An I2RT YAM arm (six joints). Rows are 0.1 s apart.
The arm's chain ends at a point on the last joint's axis. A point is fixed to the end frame.
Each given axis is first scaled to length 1.
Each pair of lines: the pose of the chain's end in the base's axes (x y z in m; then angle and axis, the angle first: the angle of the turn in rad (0 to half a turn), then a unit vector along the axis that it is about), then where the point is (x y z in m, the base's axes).
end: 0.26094 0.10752 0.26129 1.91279 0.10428 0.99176 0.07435
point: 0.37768 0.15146 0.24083
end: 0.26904 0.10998 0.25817 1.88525 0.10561 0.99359 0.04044
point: 0.38765 0.14885 0.23824
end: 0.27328 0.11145 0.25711 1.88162 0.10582 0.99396 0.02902
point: 0.39235 0.14868 0.23680
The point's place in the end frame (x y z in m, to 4 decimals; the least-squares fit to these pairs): -0.0094 0.0469 0.1170
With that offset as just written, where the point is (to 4 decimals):
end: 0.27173 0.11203 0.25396 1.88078 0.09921 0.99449 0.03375
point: 0.3903 0.1508 0.2338
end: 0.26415 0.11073 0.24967 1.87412 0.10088 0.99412 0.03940
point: 0.3828 0.1500 0.2307
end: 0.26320 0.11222 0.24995 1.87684 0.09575 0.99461 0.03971
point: 0.3815 0.1523 0.2305
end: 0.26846 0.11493 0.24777 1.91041 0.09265 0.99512 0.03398
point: 0.3860 0.1548 0.2240
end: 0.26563 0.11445 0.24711 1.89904 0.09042 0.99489 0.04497
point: 0.3830 0.1561 0.2253
